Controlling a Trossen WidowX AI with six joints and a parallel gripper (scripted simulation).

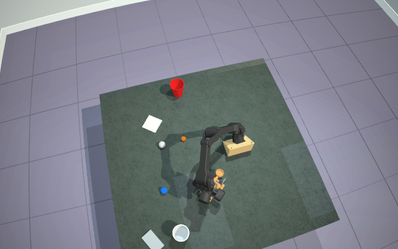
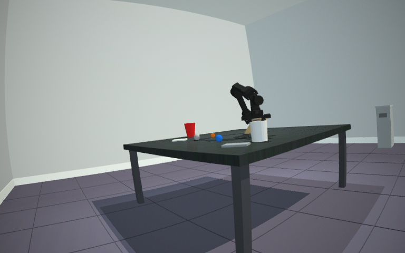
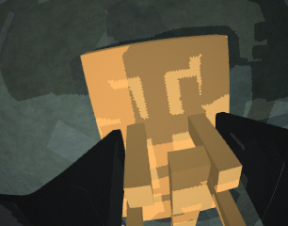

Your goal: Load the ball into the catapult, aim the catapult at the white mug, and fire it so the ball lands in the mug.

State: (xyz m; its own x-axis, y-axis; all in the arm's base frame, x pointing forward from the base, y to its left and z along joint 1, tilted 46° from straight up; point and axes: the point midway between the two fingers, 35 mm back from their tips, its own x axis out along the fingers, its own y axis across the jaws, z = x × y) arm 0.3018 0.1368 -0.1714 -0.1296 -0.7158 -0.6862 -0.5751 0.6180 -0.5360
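The orange ball lies 380 mm to the right of my gripper tip, 20 mm below it and 10 mm ahead of it. The rest, counted from my gripper tip: white mug 230 mm ahead, 170 mm to the left, 10 mm below; blue ball 240 mm ahead, 110 mm to the right, 10 mm below; wooden catapult 60 mm behind, 30 mm to the right, 20 mm above.
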